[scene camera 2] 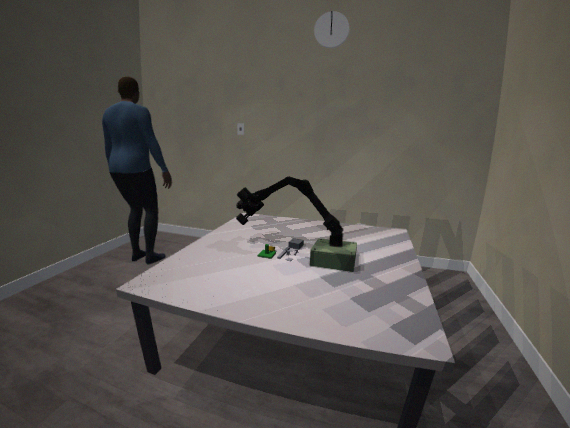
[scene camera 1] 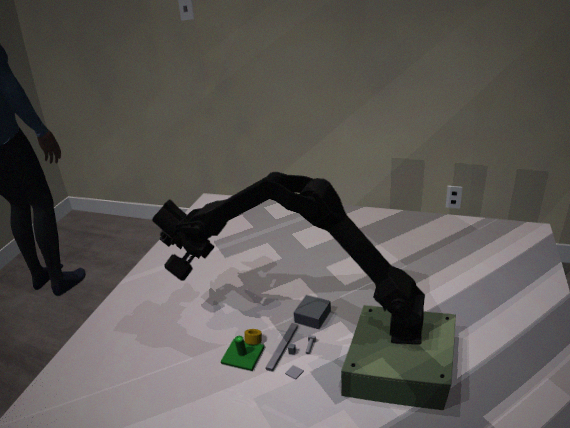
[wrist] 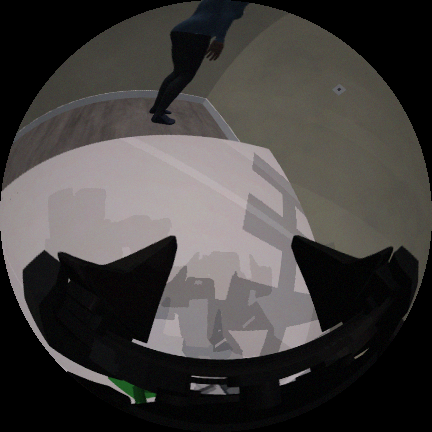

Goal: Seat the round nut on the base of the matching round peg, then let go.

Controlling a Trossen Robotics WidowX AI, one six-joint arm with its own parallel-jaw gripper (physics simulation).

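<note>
A yellow-orange round nut [scene camera 1: 253,340] [scene camera 2: 272,248] lies just behind the green base plate [scene camera 1: 249,362] [scene camera 2: 266,255] [wrist: 125,386], off the peg; whether it touches the plate's back edge I cannot tell. A green round peg [scene camera 1: 240,346] [scene camera 2: 267,248] stands upright on that plate. My gripper [scene camera 1: 192,258] [scene camera 2: 249,213] [wrist: 236,242] is open and empty, high above the table, beyond and to the left of the nut in scene camera 1. In the wrist view part of the green plate shows at the lower left, and the nut does not show.
Right of the plate in scene camera 1 are a long grey bar [scene camera 1: 282,347], a small grey cube [scene camera 1: 292,349], a bolt [scene camera 1: 311,344], a thin grey square [scene camera 1: 294,372] and a dark grey block [scene camera 1: 311,312]. The arm stands on a green box [scene camera 1: 395,390]. A person [scene camera 2: 131,142] stands beyond the table.
</note>
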